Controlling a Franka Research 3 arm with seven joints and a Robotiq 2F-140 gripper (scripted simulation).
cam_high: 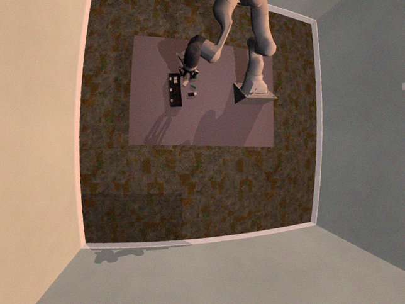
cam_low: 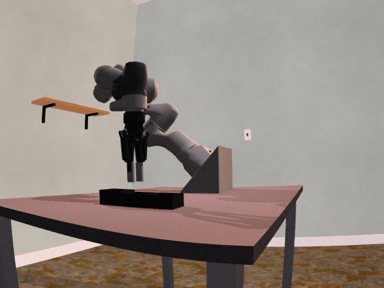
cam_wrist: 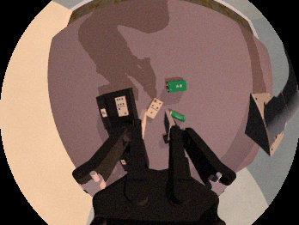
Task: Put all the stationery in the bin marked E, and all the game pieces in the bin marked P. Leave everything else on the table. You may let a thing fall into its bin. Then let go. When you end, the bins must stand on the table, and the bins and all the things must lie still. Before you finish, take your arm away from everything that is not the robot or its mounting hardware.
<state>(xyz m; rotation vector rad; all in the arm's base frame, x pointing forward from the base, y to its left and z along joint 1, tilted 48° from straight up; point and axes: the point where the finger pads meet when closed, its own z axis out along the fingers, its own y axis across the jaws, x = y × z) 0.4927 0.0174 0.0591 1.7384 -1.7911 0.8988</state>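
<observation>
Right now my hand is 10 cm above the white spotted piece. From my hand the other things lie so: green cylinder (9 cm below, 6 cm behind, 2 cm to the left); then flat green block (9 cm below, 5 cm to the right, 5 cm behind); then black bin row (8 cm to the left, 8 cm below, 8 cm ahead).
</observation>
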